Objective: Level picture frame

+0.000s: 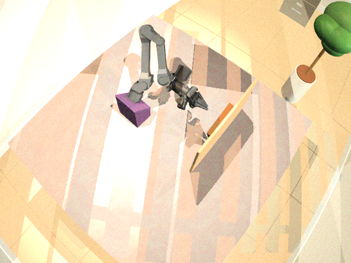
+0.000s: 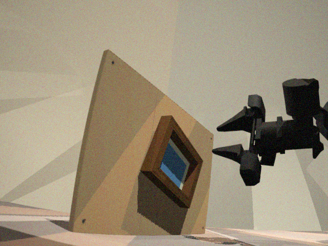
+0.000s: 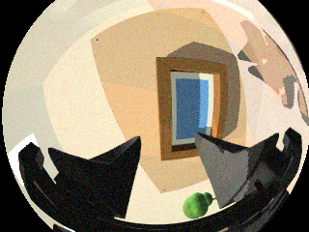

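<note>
Now: gripper tip 9 cm short of the picture frame, 1 cm to the right of it and 5 cm above it. Also, from my gripper tip: wall panel 10 cm ahead, 1 cm to the left, 6 cm below.
</note>
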